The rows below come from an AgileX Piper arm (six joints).
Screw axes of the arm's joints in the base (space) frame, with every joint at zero. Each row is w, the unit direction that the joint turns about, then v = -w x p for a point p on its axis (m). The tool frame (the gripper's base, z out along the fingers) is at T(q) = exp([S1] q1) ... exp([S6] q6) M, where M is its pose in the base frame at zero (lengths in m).
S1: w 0 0 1 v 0 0 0
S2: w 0 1 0 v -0.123 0 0
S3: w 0 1 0 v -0.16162 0 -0.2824
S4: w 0.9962 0 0.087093 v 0 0.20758 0
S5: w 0 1 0 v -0.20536 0 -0.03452
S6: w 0.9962 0 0.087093 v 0 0.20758 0
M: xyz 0.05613 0 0.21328 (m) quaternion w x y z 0.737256 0 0.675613 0
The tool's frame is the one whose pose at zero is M.
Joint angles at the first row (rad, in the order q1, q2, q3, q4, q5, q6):
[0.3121 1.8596 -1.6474 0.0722 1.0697 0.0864]
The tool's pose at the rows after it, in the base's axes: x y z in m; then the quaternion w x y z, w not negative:
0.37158, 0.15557, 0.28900, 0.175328, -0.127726, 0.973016, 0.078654
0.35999, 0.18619, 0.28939, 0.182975, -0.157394, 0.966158, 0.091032
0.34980, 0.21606, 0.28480, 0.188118, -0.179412, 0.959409, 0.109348
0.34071, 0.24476, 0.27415, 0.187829, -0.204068, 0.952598, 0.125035
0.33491, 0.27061, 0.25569, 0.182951, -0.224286, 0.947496, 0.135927
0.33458, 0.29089, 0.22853, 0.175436, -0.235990, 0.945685, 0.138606
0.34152, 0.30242, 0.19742, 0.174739, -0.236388, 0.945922, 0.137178
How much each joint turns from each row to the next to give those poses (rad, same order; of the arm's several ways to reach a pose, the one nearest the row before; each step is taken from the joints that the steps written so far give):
[0.0700 0.0000 0.0000 0.0009 -0.0044 0.0116]
[0.0809 0.0013 0.0000 0.0010 -0.0265 0.0176]
[0.0740 0.0151 0.0000 0.0137 -0.0405 0.0202]
[0.0676 0.0300 0.0000 0.0161 -0.0441 0.0058]
[0.0553 0.0484 -0.0001 0.0150 -0.0506 0.0011]
[0.0365 0.0673 0.0000 0.0067 -0.0577 0.0022]
[0.0109 0.0754 0.0001 0.0000 -0.0736 0.0021]

